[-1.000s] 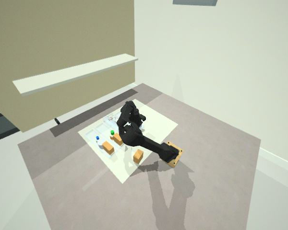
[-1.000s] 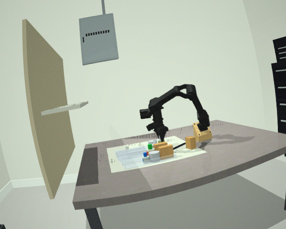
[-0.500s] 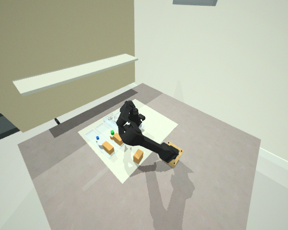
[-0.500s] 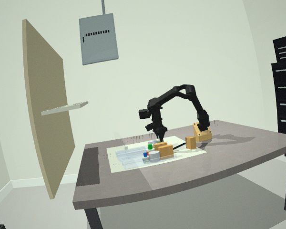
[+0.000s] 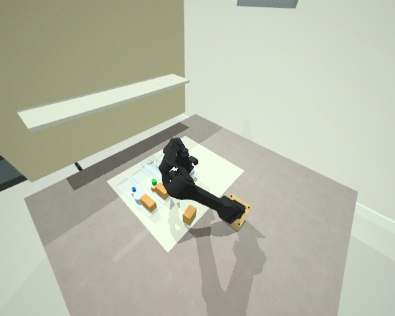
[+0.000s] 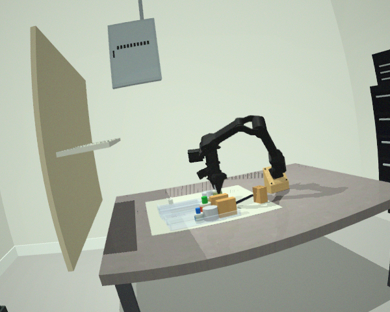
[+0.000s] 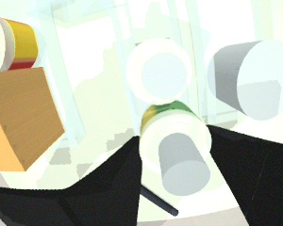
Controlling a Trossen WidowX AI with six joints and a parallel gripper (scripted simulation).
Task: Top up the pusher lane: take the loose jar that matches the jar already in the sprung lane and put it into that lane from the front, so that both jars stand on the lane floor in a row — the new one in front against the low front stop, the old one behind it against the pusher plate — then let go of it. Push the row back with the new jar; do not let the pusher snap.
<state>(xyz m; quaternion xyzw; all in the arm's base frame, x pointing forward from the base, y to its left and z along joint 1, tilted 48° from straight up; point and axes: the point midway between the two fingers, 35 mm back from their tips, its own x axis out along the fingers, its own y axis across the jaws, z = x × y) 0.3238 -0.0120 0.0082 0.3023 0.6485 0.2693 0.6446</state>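
Now: gripper tip 170 mm short of the clear lane tray, 20 mm to the right of it and 40 mm above it.
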